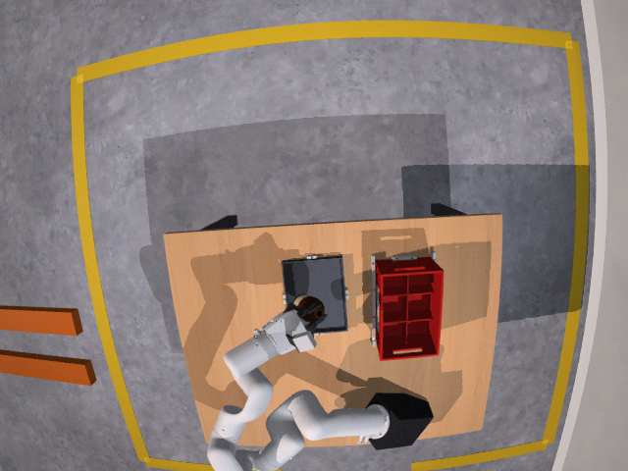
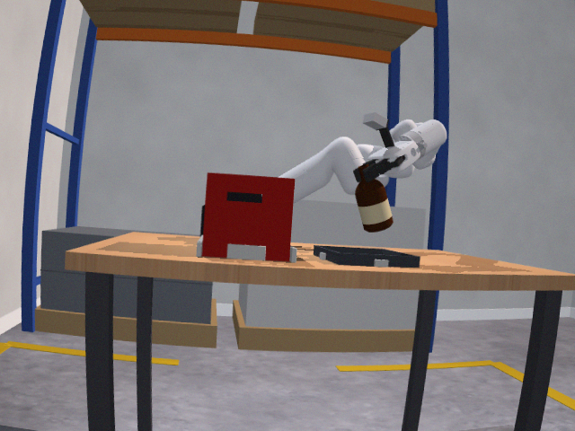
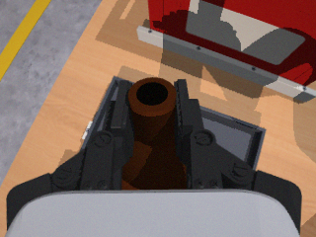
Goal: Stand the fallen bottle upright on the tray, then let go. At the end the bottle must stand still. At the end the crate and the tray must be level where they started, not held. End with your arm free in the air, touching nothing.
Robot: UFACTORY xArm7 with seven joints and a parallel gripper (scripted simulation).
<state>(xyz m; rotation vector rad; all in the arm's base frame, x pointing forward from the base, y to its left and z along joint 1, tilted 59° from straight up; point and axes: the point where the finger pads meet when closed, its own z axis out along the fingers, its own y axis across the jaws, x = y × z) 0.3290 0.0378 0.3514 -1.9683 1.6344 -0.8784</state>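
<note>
My gripper is now 1 cm past the brown bottle, 1 cm to the right of it and 5 cm above it. Also, from my hand: dark grey tray: 2 cm behind, 20 cm below; red crate: 5 cm ahead, 27 cm to the right, 12 cm below.
</note>
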